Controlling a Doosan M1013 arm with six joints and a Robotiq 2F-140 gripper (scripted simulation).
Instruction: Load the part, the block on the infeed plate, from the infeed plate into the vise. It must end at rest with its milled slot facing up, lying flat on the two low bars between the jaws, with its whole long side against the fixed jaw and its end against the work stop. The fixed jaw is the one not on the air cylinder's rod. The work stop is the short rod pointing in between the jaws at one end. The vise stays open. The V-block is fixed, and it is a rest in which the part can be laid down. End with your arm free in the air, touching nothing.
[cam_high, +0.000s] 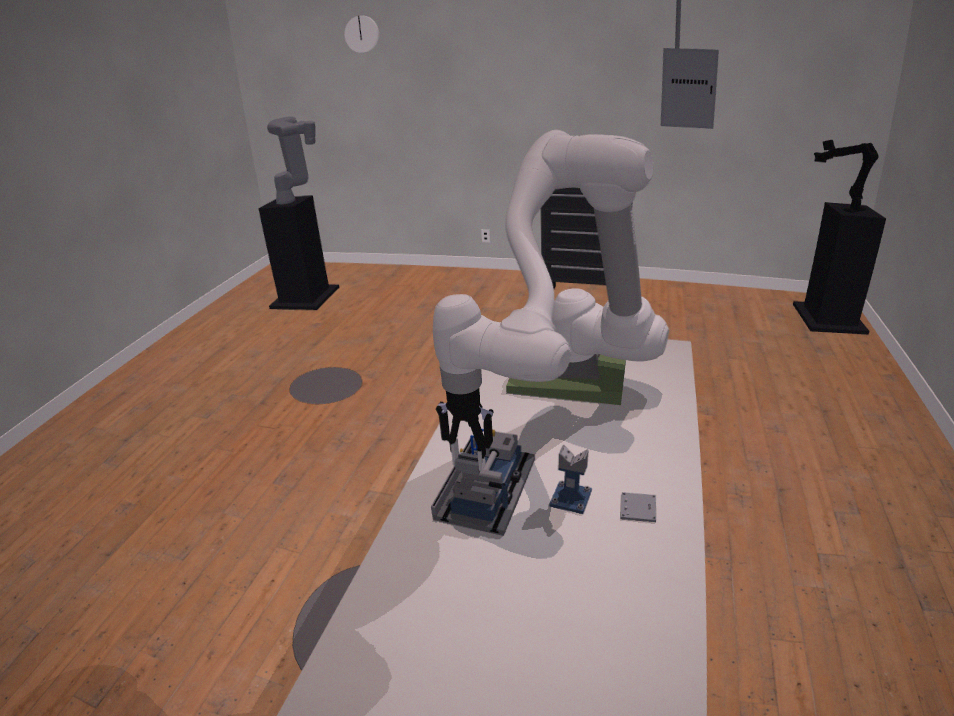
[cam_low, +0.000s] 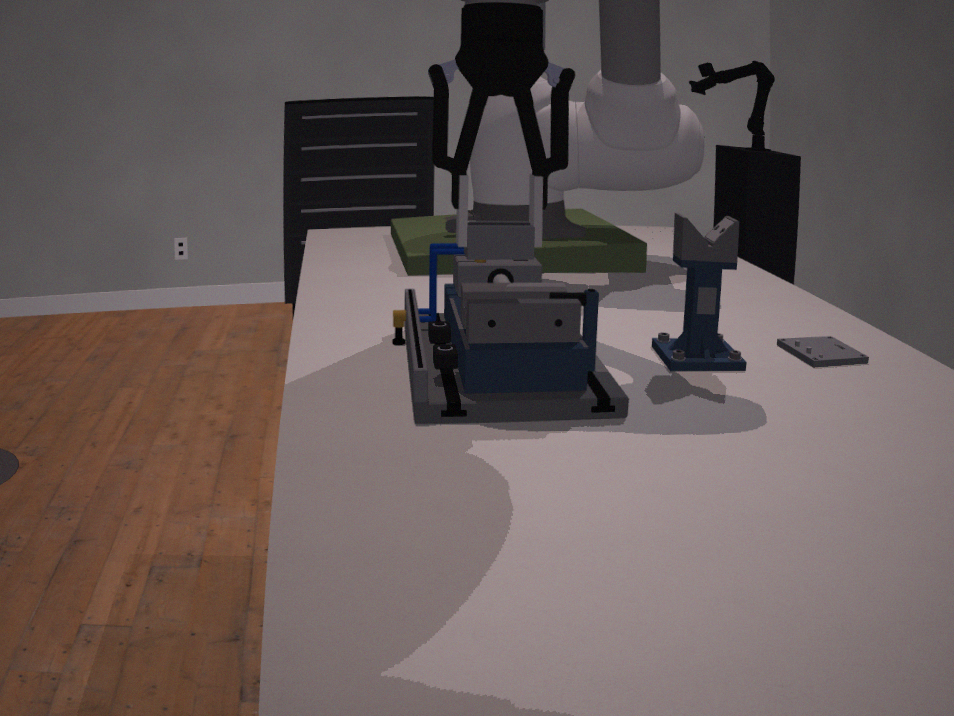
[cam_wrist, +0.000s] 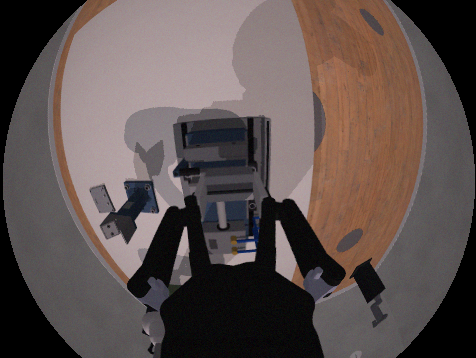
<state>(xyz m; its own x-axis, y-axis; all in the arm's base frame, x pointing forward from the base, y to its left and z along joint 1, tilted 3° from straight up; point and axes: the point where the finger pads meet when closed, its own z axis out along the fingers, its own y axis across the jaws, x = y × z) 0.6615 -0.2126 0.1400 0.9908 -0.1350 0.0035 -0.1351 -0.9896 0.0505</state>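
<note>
The vise is 130 mm below my hand, 70 mm behind it and 30 mm to the left of it. Also, from my hand: grey part (20 mm below).
</note>
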